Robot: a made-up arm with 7 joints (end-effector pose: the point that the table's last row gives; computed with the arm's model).
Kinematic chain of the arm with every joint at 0, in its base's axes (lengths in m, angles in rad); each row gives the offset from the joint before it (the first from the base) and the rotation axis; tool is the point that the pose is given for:
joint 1: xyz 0 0 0.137 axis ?
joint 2: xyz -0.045 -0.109 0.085 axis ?
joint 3: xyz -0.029 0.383 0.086 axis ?
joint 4: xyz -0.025 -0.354 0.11 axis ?
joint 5: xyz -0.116 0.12 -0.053 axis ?
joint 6: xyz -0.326 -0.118 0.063 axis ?
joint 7: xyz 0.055 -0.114 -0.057 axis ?
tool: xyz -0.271 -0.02 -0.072
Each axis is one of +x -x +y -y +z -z.
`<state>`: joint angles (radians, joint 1 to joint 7).
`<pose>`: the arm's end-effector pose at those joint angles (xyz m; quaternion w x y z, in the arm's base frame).
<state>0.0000 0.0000 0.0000 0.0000 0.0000 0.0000 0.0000</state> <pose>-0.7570 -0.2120 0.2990 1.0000 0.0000 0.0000 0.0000</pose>
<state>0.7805 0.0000 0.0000 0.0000 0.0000 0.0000 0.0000</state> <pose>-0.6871 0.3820 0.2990 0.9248 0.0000 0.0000 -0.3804</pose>
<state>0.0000 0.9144 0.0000 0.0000 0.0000 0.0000 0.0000</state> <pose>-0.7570 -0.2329 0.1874 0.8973 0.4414 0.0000 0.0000</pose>
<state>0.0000 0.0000 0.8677 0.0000 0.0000 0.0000 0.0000</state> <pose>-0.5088 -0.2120 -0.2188 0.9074 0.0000 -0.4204 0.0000</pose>
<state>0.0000 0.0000 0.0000 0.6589 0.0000 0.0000 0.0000</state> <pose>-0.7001 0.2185 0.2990 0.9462 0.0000 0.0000 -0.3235</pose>
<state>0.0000 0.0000 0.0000 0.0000 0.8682 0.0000 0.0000</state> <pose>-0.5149 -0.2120 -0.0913 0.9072 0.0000 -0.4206 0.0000</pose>
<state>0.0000 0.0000 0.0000 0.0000 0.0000 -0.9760 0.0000</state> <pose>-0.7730 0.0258 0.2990 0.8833 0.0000 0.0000 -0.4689</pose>
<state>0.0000 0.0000 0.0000 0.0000 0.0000 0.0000 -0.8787</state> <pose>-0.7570 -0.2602 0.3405 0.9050 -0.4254 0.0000 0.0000</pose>
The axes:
joint 1: -z
joint 2: +x
joint 3: -y
joint 4: -z
joint 5: -y
joint 6: +z
joint 7: +x

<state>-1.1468 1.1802 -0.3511 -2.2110 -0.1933 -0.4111 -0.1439</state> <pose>0.4582 0.1930 -0.2300 0.0434 0.4888 -0.1336 0.8610</pose>
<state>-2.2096 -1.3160 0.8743 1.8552 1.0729 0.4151 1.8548</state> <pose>0.0351 0.2715 -0.2259 0.1927 -0.6090 0.3531 -0.6836</pose>
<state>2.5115 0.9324 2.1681 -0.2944 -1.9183 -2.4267 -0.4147</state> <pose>0.3416 -0.0479 0.2890 0.7202 -0.4793 -0.0097 0.5015</pose>
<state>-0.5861 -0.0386 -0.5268 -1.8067 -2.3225 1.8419 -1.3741</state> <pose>0.1323 -0.0159 0.3351 0.4093 -0.1636 -0.5163 -0.7342</pose>
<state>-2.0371 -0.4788 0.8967 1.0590 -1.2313 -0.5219 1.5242</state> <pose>-0.0494 -0.6731 0.3727 0.6337 0.5871 0.4798 0.1535</pose>
